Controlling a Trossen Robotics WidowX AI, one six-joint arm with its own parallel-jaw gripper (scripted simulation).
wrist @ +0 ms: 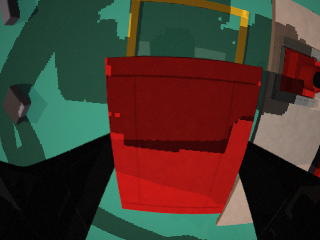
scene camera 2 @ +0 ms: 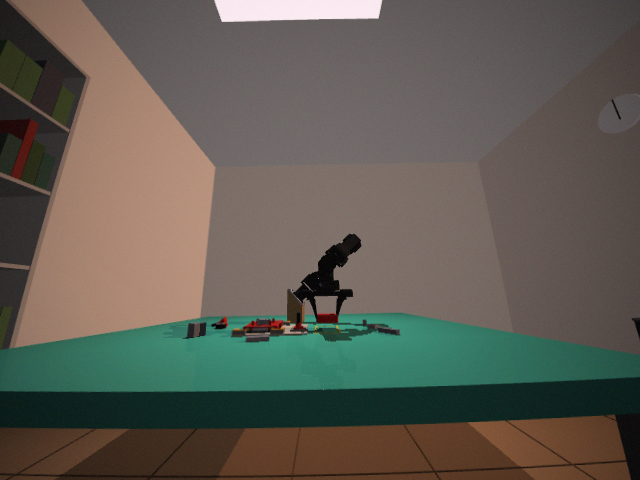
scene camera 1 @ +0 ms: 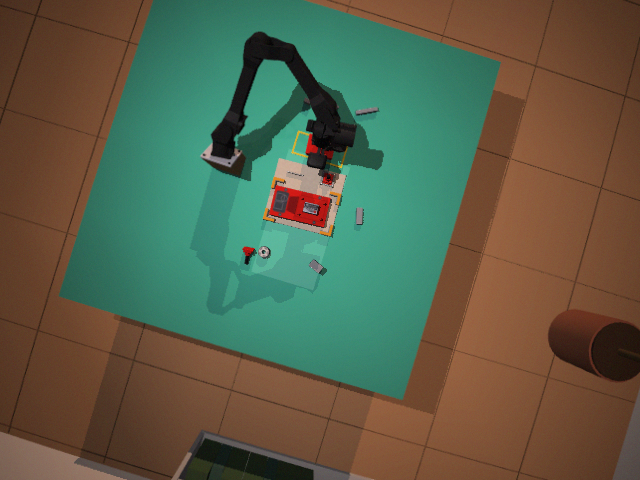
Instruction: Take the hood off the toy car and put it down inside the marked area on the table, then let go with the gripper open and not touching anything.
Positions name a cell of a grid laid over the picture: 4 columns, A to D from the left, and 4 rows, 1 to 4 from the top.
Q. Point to a hood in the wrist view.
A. C3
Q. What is my gripper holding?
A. A hood.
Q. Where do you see a red toy car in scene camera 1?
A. B2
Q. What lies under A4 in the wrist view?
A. My gripper.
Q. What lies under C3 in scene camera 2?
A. My gripper.
